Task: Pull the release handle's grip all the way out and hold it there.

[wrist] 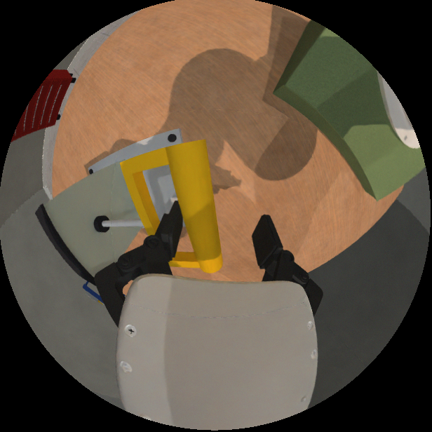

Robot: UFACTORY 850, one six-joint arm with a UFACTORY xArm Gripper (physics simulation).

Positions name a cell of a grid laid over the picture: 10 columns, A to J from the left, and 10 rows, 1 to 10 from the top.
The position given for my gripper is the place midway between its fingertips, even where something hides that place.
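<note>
There is my gripper (F6). I can also see a yellow release handle grip (E4), and a grey base plate (D4) is visible to me as well.
</note>
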